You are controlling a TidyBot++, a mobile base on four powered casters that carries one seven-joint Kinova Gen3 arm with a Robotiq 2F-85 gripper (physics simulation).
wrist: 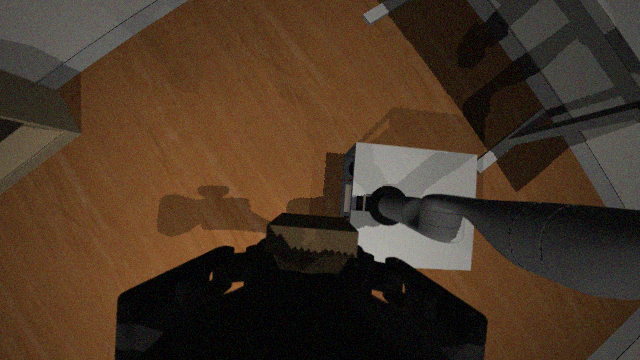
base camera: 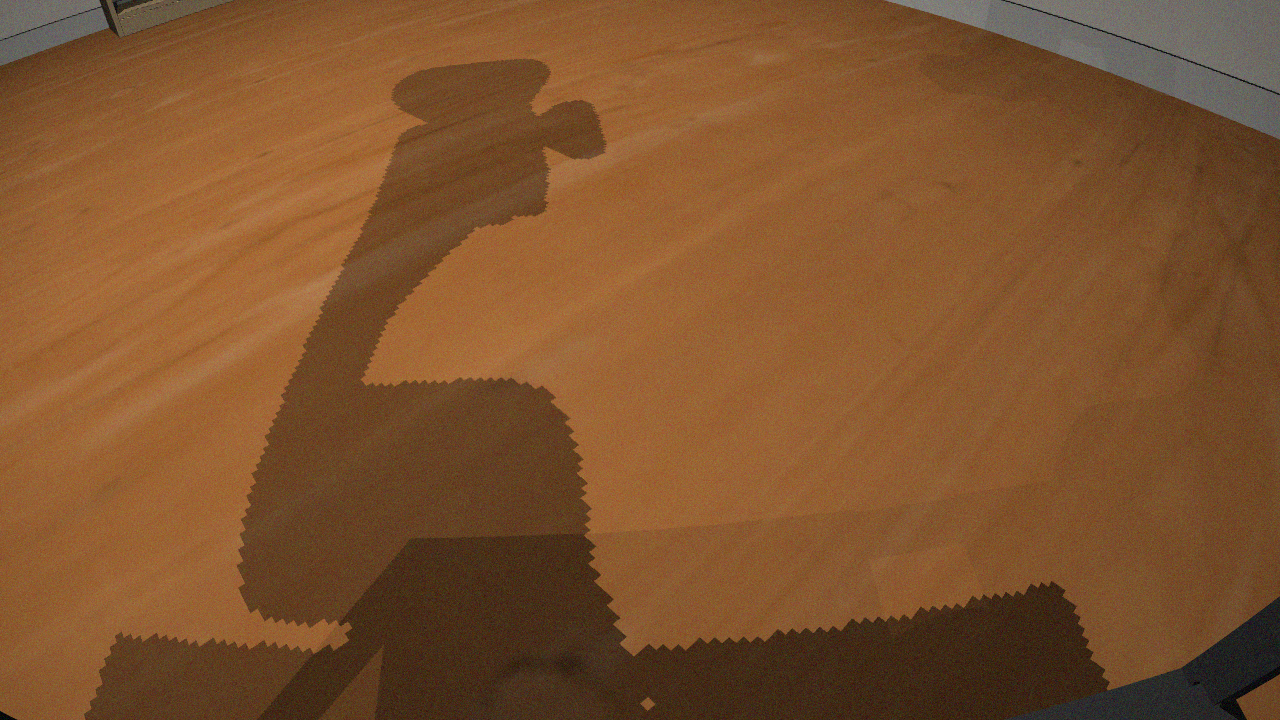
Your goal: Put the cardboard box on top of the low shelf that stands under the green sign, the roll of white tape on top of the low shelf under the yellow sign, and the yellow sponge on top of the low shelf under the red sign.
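Where they show: gripper, fingertip midpoint: [wrist: 311, 246]; arm's base, origin of the base link: [wrist: 389, 205].
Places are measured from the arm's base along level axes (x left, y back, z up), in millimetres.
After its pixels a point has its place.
My gripper [wrist: 311, 246] {y -303, x 3, z 513 mm} is shut on the cardboard box, low in the middle of the wrist view. The cardboard box [wrist: 313, 241] {y -302, x -18, z 563 mm} is a small tan-brown block between the fingers, held above the floor, partly in shadow; the dark gripper body hides its near side. A beige wooden unit [wrist: 40, 100] [base camera: 113, 16] shows in part at the left edge of the wrist view and the top left of the base camera view; whether it is one of the low shelves I cannot tell. The white tape, the yellow sponge and the coloured signs do not show.
White walls [base camera: 1163, 44] {y -1314, x -1256, z -296 mm} [wrist: 65, 30] {y -1832, x -828, z -206 mm} border the wooden floor [base camera: 760, 313] {y -533, x -125, z -397 mm} [wrist: 210, 100] {y -1030, x -549, z -397 mm}. The robot's white base top [wrist: 415, 160] and dark arm [wrist: 550, 240] {y -56, x -18, z 516 mm} are at the right of the wrist view. Grey furniture feet [wrist: 376, 13] stand at the upper right. The arm's shadow crosses the floor.
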